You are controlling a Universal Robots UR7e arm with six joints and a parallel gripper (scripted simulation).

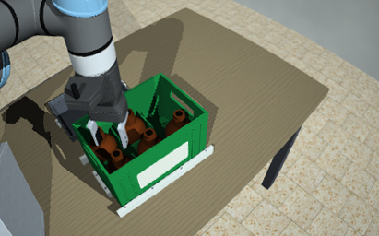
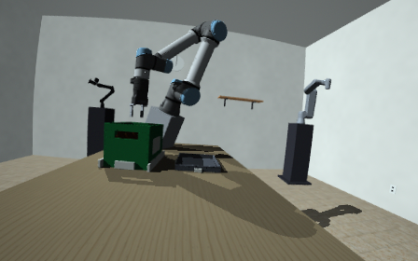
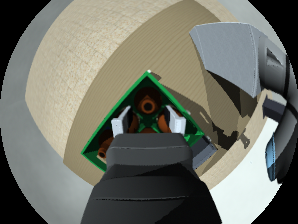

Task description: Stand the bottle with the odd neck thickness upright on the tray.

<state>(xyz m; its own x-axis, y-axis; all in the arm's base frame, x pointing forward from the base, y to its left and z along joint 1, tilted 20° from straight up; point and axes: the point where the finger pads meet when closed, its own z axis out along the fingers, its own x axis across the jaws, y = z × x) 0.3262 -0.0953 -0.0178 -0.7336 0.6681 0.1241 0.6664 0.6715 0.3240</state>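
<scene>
Now: hand 140 mm above the crate, 90 mm short of it and 50 mm to the right of it. The rest, counted from my hand: dark grey tray: 330 mm to the left, 210 mm below, 50 mm ahead.
</scene>
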